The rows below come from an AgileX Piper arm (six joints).
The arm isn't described. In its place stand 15 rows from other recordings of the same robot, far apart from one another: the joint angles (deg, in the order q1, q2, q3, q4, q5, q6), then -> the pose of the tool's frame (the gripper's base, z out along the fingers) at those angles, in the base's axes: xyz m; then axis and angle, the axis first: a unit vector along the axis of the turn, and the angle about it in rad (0 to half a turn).
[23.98, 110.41, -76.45, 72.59, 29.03, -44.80] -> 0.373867 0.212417 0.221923 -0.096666 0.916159 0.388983 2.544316
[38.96, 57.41, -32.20, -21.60, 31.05, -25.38] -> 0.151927 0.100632 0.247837 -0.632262 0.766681 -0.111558 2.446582
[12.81, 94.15, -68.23, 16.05, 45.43, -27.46] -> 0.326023 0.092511 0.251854 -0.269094 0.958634 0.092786 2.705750
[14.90, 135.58, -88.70, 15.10, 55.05, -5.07] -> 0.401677 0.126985 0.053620 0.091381 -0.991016 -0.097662 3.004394
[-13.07, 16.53, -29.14, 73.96, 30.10, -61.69] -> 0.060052 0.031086 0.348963 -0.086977 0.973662 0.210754 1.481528
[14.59, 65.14, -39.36, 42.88, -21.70, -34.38] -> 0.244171 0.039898 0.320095 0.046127 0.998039 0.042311 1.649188
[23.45, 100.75, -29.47, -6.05, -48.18, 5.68] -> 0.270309 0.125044 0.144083 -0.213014 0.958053 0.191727 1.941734
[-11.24, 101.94, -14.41, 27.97, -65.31, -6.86] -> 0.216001 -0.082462 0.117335 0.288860 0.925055 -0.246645 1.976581
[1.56, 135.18, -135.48, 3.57, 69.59, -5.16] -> 0.514306 0.019319 0.257876 -0.054396 0.998219 0.024497 2.691388
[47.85, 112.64, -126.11, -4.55, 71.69, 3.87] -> 0.293387 0.313916 0.396422 -0.372254 0.921976 0.106711 2.530204
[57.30, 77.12, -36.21, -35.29, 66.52, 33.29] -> 0.137861 0.125486 0.201185 -0.346208 0.901328 -0.260283 2.911993
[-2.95, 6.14, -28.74, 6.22, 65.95, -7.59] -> 0.006977 0.008656 0.271207 -0.042342 0.998981 0.015627 2.234633
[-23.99, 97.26, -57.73, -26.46, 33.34, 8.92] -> 0.292678 -0.154640 0.194238 0.115377 0.975796 -0.185768 2.811725
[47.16, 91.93, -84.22, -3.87, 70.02, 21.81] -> 0.226329 0.235582 0.327325 -0.225591 0.972479 0.058247 2.855813
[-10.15, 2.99, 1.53, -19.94, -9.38, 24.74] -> 0.060168 -0.005633 0.215051 0.099686 0.994715 -0.024608 1.409193
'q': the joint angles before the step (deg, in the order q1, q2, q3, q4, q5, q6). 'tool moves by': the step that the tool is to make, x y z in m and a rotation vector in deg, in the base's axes. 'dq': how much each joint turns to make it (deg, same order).
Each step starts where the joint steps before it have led.
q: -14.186 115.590 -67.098 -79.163 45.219 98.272
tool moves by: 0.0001 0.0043 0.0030 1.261 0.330 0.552
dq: 0.447 -0.734 -0.041 2.314 -0.549 -2.191
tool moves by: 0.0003 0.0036 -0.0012 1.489 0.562 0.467
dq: 0.323 -0.128 -0.003 2.140 -0.715 -1.775
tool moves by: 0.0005 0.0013 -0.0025 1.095 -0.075 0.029
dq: 0.046 0.207 -0.009 0.996 -0.699 -0.261
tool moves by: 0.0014 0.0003 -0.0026 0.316 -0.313 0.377
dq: -0.002 0.398 -0.029 -0.441 -0.681 0.629
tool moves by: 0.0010 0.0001 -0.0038 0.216 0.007 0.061
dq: 0.012 0.594 -0.036 -0.357 -0.307 0.644
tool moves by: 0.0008 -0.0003 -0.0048 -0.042 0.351 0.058
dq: -0.003 0.775 -0.029 -0.583 -0.069 0.612
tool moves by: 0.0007 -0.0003 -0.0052 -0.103 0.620 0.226
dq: -0.004 0.828 -0.022 -0.580 -0.049 0.331
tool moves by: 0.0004 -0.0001 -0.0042 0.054 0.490 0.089
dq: 0.000 0.644 -0.020 -0.246 -0.051 0.188
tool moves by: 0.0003 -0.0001 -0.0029 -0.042 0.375 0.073
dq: 0.009 0.464 -0.028 -0.234 0.027 0.134
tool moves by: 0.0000 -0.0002 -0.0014 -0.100 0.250 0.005
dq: -0.006 0.230 -0.006 -0.147 0.101 0.044
